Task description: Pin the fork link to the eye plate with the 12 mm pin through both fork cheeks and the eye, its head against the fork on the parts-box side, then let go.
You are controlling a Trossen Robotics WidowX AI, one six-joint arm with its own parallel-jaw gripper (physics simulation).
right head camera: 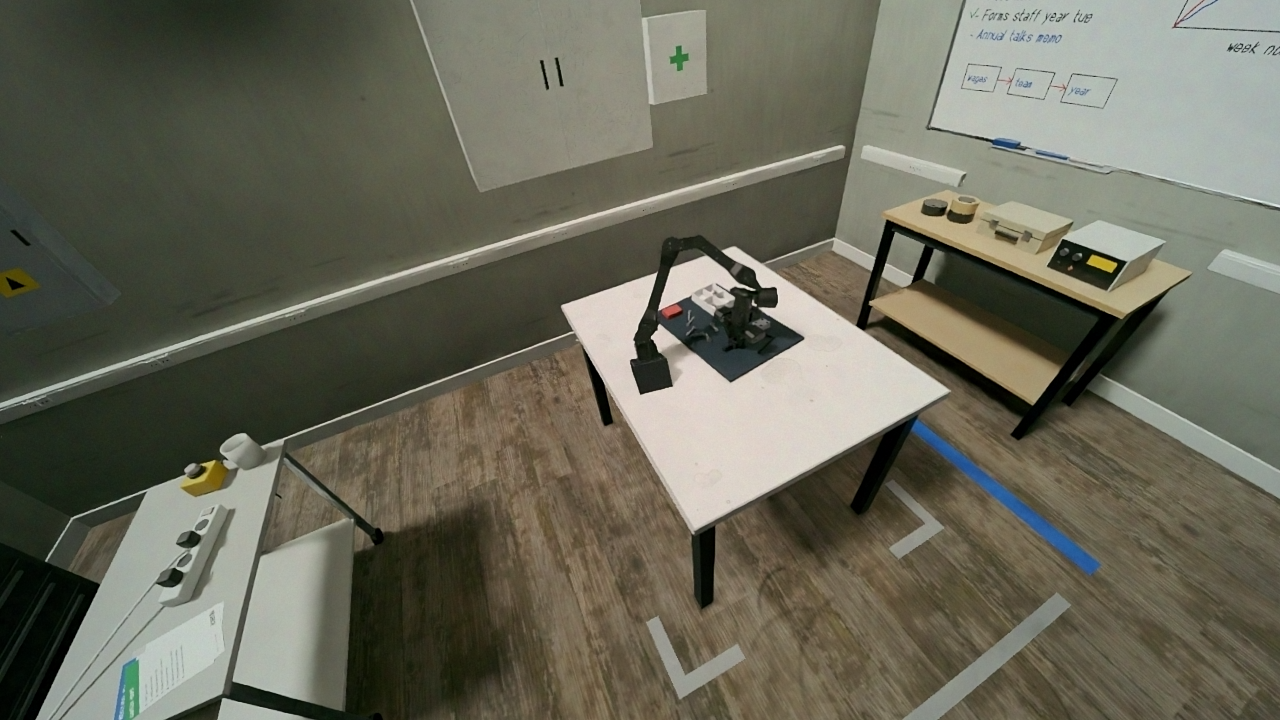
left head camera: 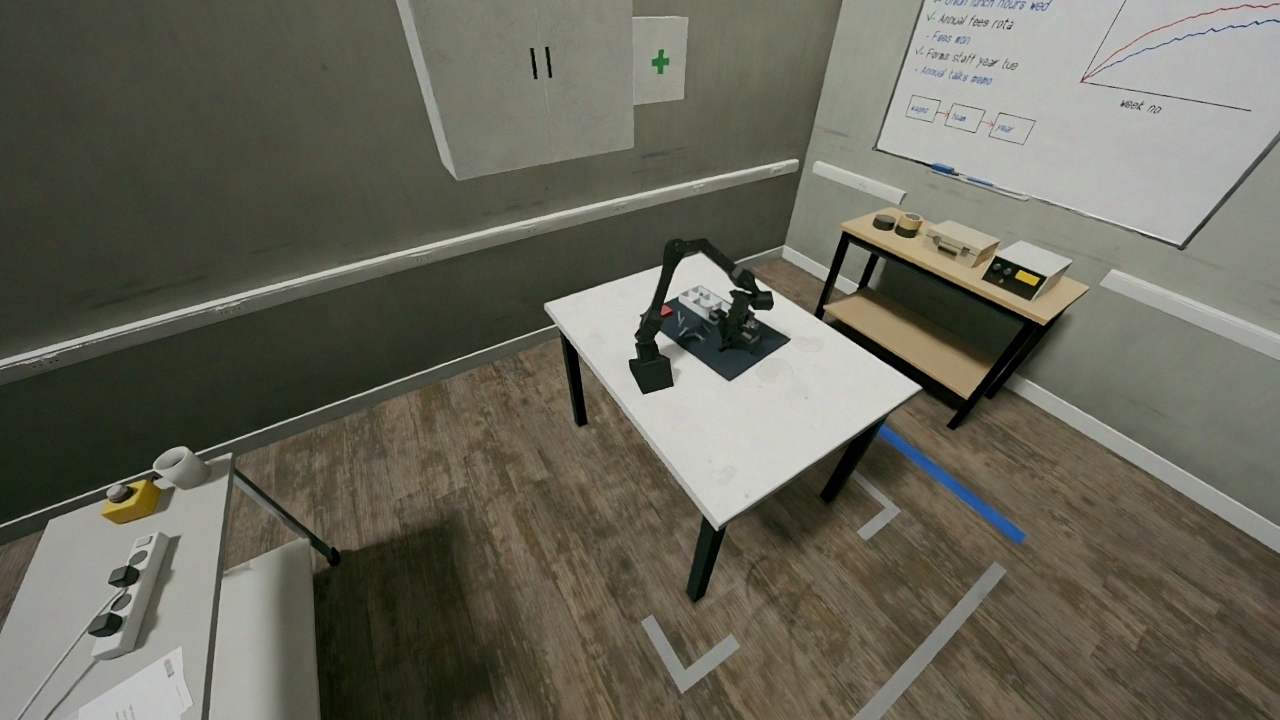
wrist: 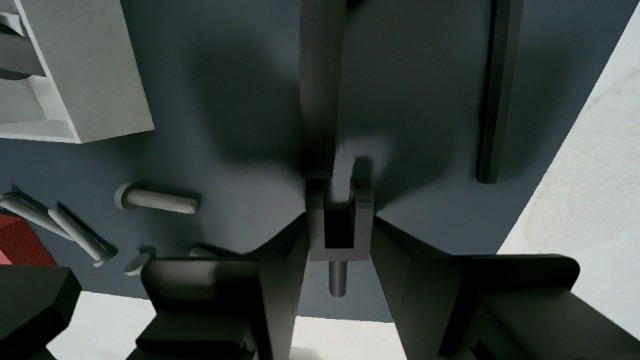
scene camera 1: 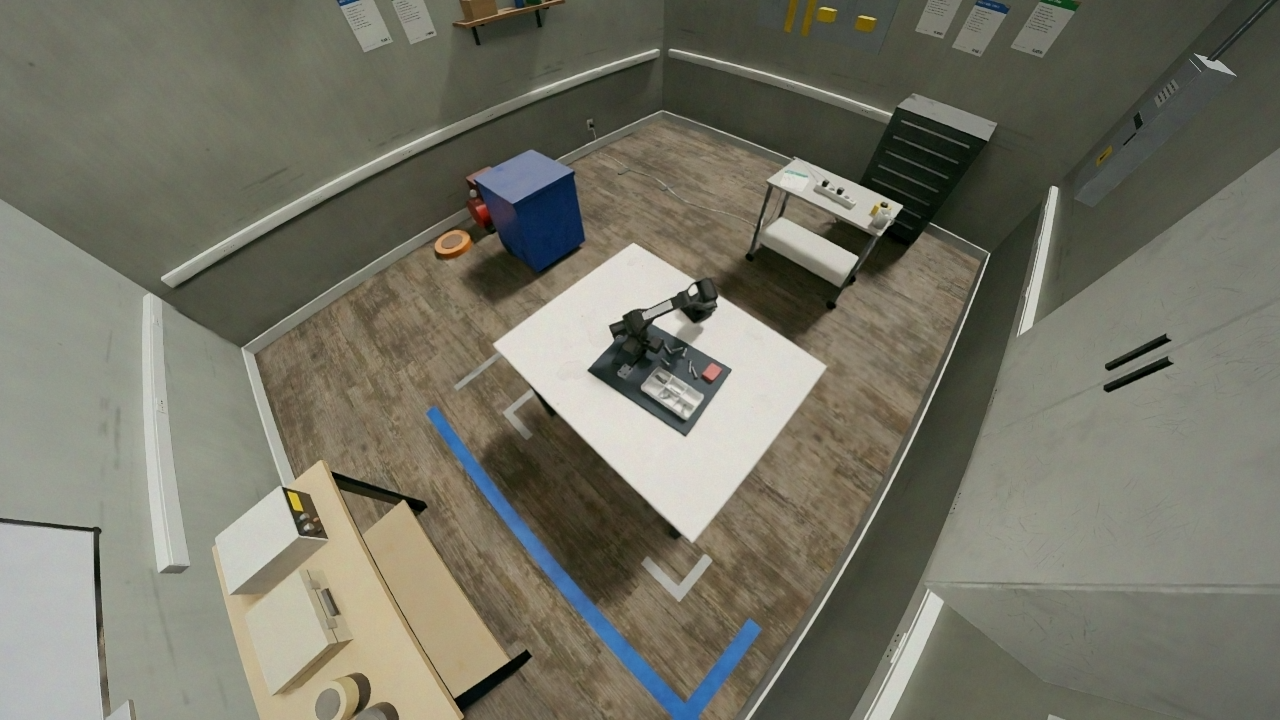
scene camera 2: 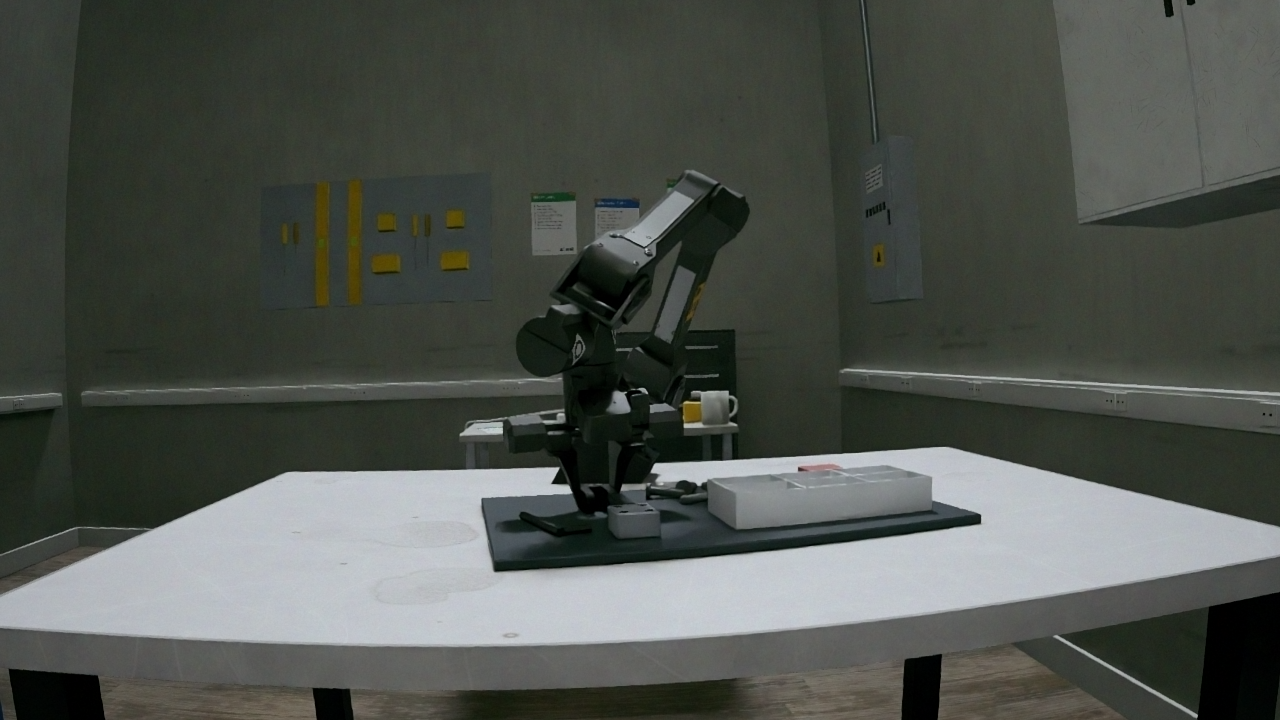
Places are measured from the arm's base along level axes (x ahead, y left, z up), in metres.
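Pixels of known places: gripper, fingertip midpoint: (right head camera: pixel 734 344) (left head camera: pixel 727 344) (wrist: pixel 336 219) (scene camera 1: pixel 643 347) (scene camera 2: pixel 596 505); arm's base at its link origin: (right head camera: pixel 647 359) (left head camera: pixel 648 359).
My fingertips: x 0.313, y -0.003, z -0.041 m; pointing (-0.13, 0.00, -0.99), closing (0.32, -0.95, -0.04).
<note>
Ahead of a thing's pixels: the offset from my fingertips to its top centre. Level surfaces: height alone.
The gripper (wrist: pixel 340 220) (scene camera 2: pixel 594 503) is shut on the grey fork link, low over the dark mat. The fork link @(dx -0.012, dy -0.005, dz +0.021 m) (wrist: pixel 340 254) shows between the fingertips in the wrist view, its two cheeks pointing up the view and its round shank down. A long dark part (wrist: pixel 320 90), perhaps the eye plate, ends close to the left cheek; whether they touch is unclear. No pin shows across the cheeks. A headed pin @(dx -0.026, dy +0.112, dz +0.013 m) (wrist: pixel 162 200) lies to the left on the mat. Two more pins @(dx -0.084, dy +0.217, dz +0.009 m) (wrist: pixel 32 215) @(dx -0.089, dy +0.186, dz +0.009 m) (wrist: pixel 80 237) cross further left. Another pin head @(dx -0.097, dy +0.135, dz +0.013 m) (wrist: pixel 137 264) shows beside the left finger. Which pin is 12 mm cannot be told.
The pale parts box @(dx +0.046, dy +0.235, dz +0.030 m) (wrist: pixel 95 65) (scene camera 2: pixel 832 508) stands left in the wrist view. A red block @(dx -0.135, dy +0.264, dz +0.015 m) (wrist: pixel 25 242) (scene camera 1: pixel 711 372) lies past the pins. A black bar @(dx +0.090, dy -0.033, dz +0.003 m) (wrist: pixel 495 100) (scene camera 2: pixel 554 525) lies right on the mat @(dz -0.005 m) (wrist: pixel 240 220) (scene camera 2: pixel 805 534). A grey block @(dx +0.128, dy +0.050, dz +0.019 m) (scene camera 2: pixel 633 521) sits near the fingertips.
</note>
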